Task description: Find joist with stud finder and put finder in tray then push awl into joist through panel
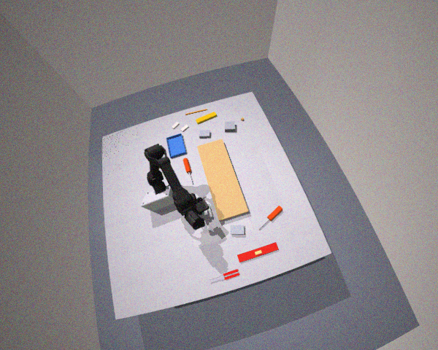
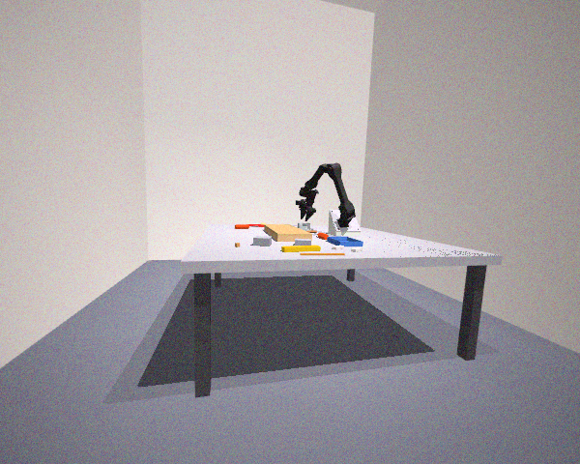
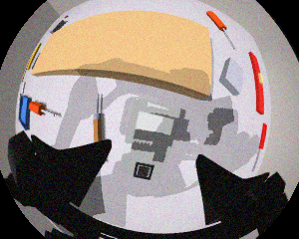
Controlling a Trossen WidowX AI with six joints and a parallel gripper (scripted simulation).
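The grey stud finder lies 3 cm below my gripper tip, 2 cm behind it and 1 cm to the left of it. Round my gripper tip: red level: 33 cm to the right, 20 cm ahead, 6 cm below; then awl: 10 cm to the left, 7 cm below, 1 cm ahead; then green light: 3 cm behind, 2 cm below, 1 cm to the left.
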